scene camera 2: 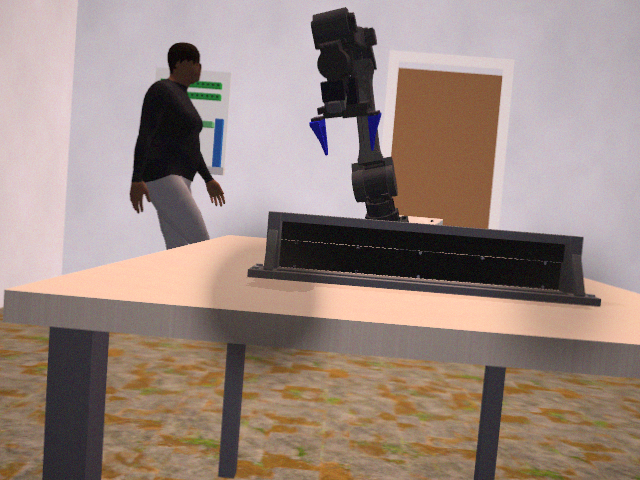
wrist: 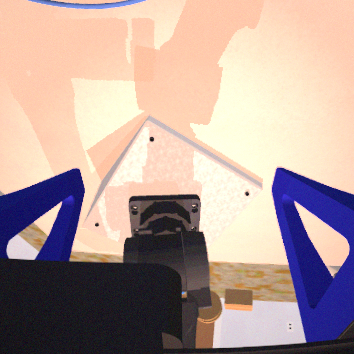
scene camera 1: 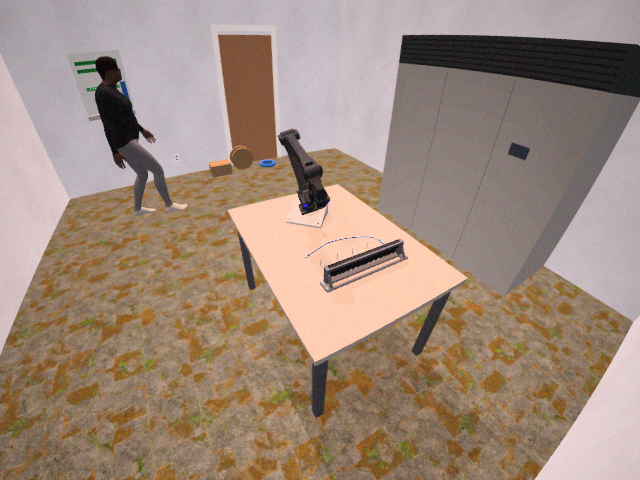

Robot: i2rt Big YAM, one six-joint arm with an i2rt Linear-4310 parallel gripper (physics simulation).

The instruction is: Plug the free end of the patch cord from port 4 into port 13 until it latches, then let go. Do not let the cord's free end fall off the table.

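Places are measured from the arm's base along level axes (x ahead, y left, z up), in millimetres.
Pixels of known places: gripper, between the fingertips: (scene camera 2: 349, 152) (wrist: 177, 178) (scene camera 1: 316, 209); arm's base, origin of its link: (wrist: 164, 214) (scene camera 1: 308, 207).
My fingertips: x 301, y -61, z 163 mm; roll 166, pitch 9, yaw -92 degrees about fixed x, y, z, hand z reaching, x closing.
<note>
For each thing: its middle in the pictures, then the offset to it from my fingertips. "spot": a spot on its surface instead. Level surfaces: height alone.
- thin blue patch cord, a spot on its surface: (wrist: 87, 6) (scene camera 1: 337, 239) spot: 16 mm ahead, 136 mm left, 223 mm down
- patch panel, middle of its body: (scene camera 2: 418, 253) (scene camera 1: 362, 257) 254 mm ahead, 167 mm left, 180 mm down
- table, height of its surface: 230 mm down
My gripper (scene camera 1: 316, 204) (scene camera 2: 349, 151) (wrist: 177, 178) is open and empty, its blue fingers wide apart, high over the white base plate (scene camera 1: 302, 220) (wrist: 170, 155). It is well apart from the cord. The thin blue patch cord (scene camera 1: 341, 239) (wrist: 87, 6) lies in an arc on the robot's side of the patch panel (scene camera 1: 364, 256) (scene camera 2: 423, 227); its free end (scene camera 1: 307, 256) rests on the table (scene camera 1: 310, 310) (scene camera 2: 155, 279). The cord's other end meets the panel near its far right in scene camera 1. In the wrist view part of the cord shows at the top edge. Port numbers are not readable.
Thin wire guides (scene camera 1: 352, 251) stand up along the panel's robot side, near the cord. A person (scene camera 1: 116, 113) (scene camera 2: 168, 134) is behind the table at the left. A tall grey cabinet (scene camera 1: 465, 155) stands beyond the table's right side. A box (scene camera 1: 220, 168) is on the floor.
</note>
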